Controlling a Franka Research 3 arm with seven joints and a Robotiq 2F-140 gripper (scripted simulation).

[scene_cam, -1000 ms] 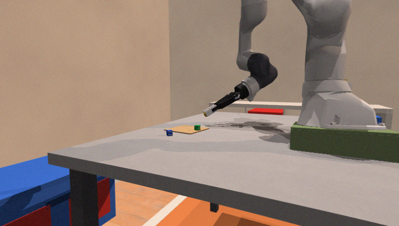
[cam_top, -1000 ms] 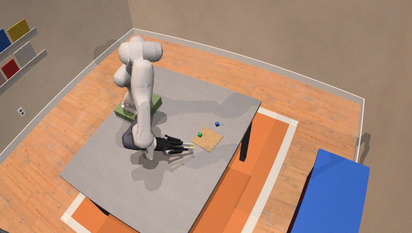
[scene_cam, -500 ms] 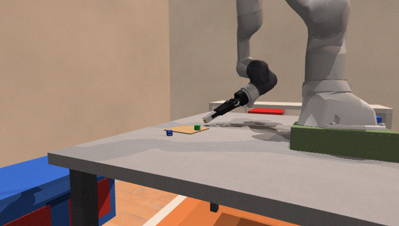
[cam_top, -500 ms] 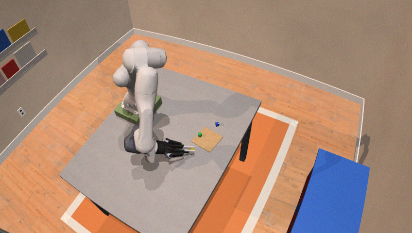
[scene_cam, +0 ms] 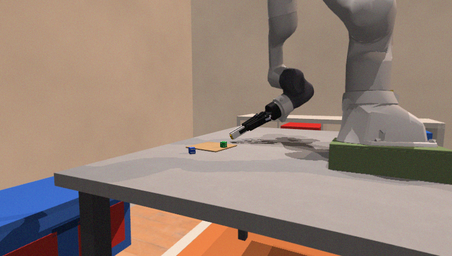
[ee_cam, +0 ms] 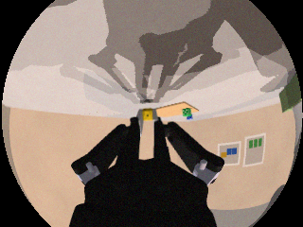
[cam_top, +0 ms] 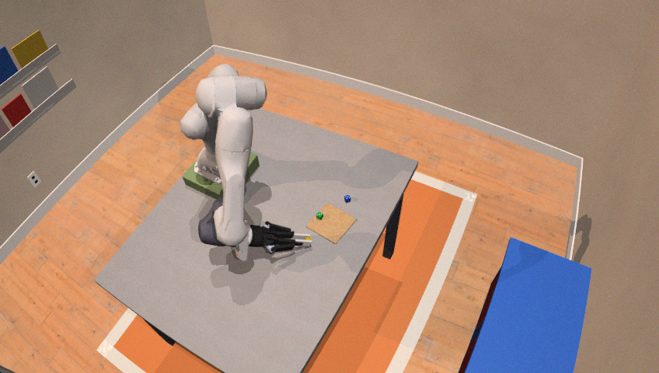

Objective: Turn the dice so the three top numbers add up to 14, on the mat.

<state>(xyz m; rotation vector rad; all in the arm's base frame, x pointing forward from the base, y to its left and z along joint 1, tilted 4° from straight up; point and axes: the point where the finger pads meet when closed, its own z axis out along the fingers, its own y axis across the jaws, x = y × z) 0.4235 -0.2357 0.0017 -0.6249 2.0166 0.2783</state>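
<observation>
Now: hand 2 cm short of the green die, 14 cm to the right of it and 3 cm above it. From my hand the other things lie so: tan mat: 7 cm ahead, 13 cm to the left, 4 cm below; yellow die: 2 cm ahead, 1 cm to the left, 2 cm below; blue die: 10 cm ahead, 26 cm to the left, 3 cm below.
</observation>
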